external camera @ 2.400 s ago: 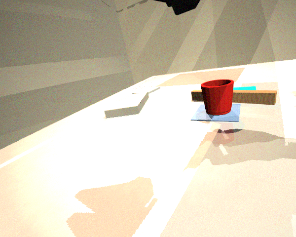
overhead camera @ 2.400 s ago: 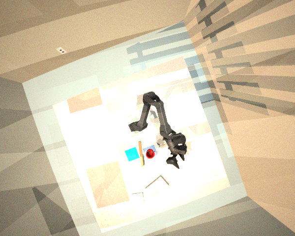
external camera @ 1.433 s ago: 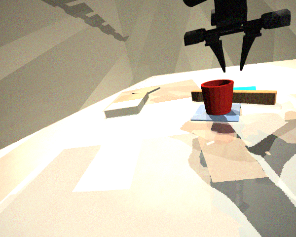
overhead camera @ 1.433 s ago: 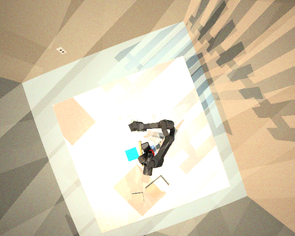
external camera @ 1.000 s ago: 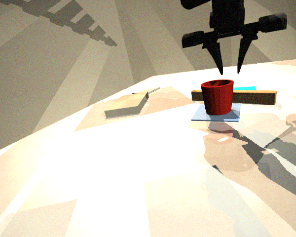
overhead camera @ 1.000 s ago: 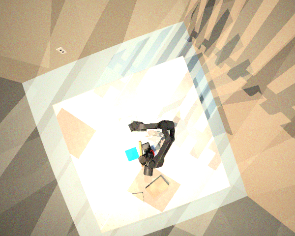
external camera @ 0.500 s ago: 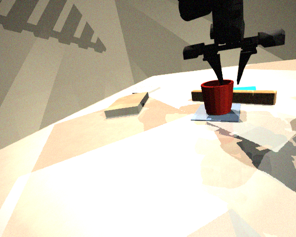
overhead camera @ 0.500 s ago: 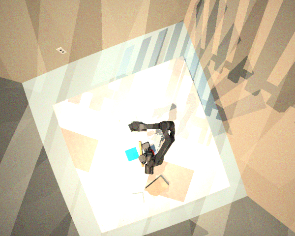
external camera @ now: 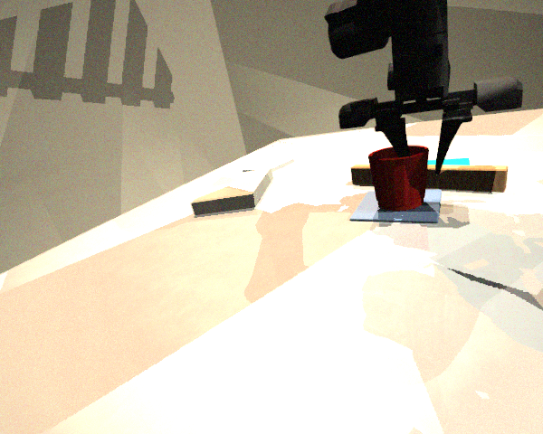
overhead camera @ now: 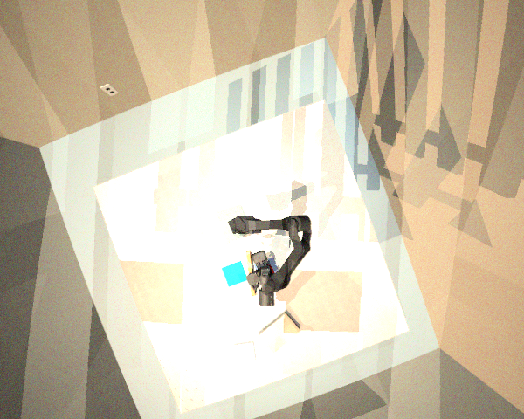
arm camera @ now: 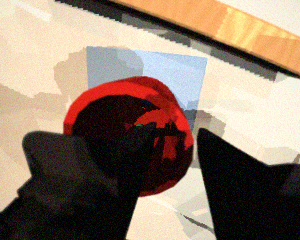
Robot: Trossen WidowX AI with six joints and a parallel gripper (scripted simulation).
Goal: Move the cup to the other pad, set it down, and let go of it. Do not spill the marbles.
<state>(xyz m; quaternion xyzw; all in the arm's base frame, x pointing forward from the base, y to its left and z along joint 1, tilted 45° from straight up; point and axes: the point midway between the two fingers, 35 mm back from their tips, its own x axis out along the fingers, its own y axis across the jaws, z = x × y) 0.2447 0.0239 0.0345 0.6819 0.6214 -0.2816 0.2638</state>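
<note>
Now: gripper tip 30 mm short of the red cup. Round my gripper tip: wooden bar: 10 mm ahead, 80 mm to the right, 40 mm below; green marble: 30 mm ahead, 20 mm to the left, 30 mm below; blue pad: 30 mm ahead, 50 mm below.
</note>
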